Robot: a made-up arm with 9 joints. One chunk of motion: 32 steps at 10 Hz.
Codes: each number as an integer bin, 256 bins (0 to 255) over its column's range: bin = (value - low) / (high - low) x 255, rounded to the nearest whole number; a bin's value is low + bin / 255 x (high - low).
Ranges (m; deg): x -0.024..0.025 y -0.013..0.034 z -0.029..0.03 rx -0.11..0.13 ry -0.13..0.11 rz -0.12..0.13
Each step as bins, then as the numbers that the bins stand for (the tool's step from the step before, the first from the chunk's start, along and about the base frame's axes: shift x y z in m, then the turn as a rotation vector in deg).
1 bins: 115 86 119 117 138 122
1 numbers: -0.00190 0.00285 -0.00147 0.000 0.000 0.000
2 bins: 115 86 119 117 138 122
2 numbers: -0.00190 0.00285 -0.00147 0.000 0.000 0.000
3 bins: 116 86 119 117 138 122
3 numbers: -0.00171 0.00285 -0.00147 0.000 0.000 0.000
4 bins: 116 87 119 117 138 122
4 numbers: -0.00171 0.00304 -0.00147 0.000 0.000 0.000
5 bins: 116 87 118 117 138 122
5 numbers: -0.00171 0.00304 -0.00170 0.000 0.000 0.000
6 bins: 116 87 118 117 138 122
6 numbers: -0.00171 0.00304 -0.00170 0.000 0.000 0.000
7 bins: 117 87 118 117 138 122
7 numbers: -0.00152 0.00304 -0.00170 0.000 0.000 0.000
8 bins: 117 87 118 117 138 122
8 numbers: -0.00152 0.00304 -0.00170 0.000 0.000 0.000
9 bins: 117 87 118 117 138 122
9 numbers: -0.00152 0.00304 -0.00170 0.000 0.000 0.000
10 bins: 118 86 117 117 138 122
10 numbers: -0.00133 0.00285 -0.00193 0.000 0.000 0.000
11 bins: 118 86 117 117 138 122
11 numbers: -0.00133 0.00285 -0.00193 0.000 0.000 0.000
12 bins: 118 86 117 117 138 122
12 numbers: -0.00133 0.00285 -0.00193 0.000 0.000 0.000
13 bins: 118 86 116 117 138 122
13 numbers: -0.00133 0.00285 -0.00216 0.000 0.000 0.000
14 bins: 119 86 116 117 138 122
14 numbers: -0.00113 0.00285 -0.00216 0.000 0.000 0.000
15 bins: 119 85 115 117 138 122
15 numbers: -0.00113 0.00267 -0.00239 0.000 0.000 0.000
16 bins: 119 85 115 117 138 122
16 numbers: -0.00113 0.00267 -0.00239 0.000 0.000 0.000
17 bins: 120 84 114 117 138 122
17 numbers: -0.00094 0.00248 -0.00262 0.000 0.000 0.000
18 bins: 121 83 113 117 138 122
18 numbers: -0.00075 0.00230 -0.00285 0.000 0.000 0.000
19 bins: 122 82 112 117 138 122
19 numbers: -0.00056 0.00211 -0.00309 0.000 0.000 0.000
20 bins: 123 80 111 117 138 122
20 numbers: -0.00036 0.00175 -0.00332 0.000 0.000 0.000
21 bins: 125 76 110 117 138 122
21 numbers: 0.00002 0.00101 -0.00355 0.000 0.000 0.000
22 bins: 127 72 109 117 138 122
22 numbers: 0.00040 0.00027 -0.00378 0.000 0.000 0.000
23 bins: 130 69 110 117 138 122
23 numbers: 0.00098 -0.00028 -0.00355 0.000 0.000 0.000
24 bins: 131 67 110 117 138 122
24 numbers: 0.00117 -0.00065 -0.00355 0.000 0.000 0.000
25 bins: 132 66 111 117 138 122
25 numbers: 0.00136 -0.00084 -0.00332 0.000 0.000 0.000
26 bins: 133 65 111 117 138 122
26 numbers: 0.00156 -0.00102 -0.00332 0.000 0.000 0.000
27 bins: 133 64 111 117 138 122
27 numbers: 0.00156 -0.00120 -0.00332 0.000 0.000 0.000
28 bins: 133 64 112 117 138 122
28 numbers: 0.00156 -0.00120 -0.00309 0.000 0.000 0.000
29 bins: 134 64 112 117 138 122
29 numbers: 0.00175 -0.00120 -0.00309 0.000 0.000 0.000
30 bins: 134 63 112 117 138 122
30 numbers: 0.00175 -0.00139 -0.00309 0.000 0.000 0.000
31 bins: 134 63 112 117 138 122
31 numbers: 0.00175 -0.00139 -0.00309 0.000 0.000 0.000
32 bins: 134 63 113 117 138 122
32 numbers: 0.00175 -0.00139 -0.00285 0.000 0.000 0.000
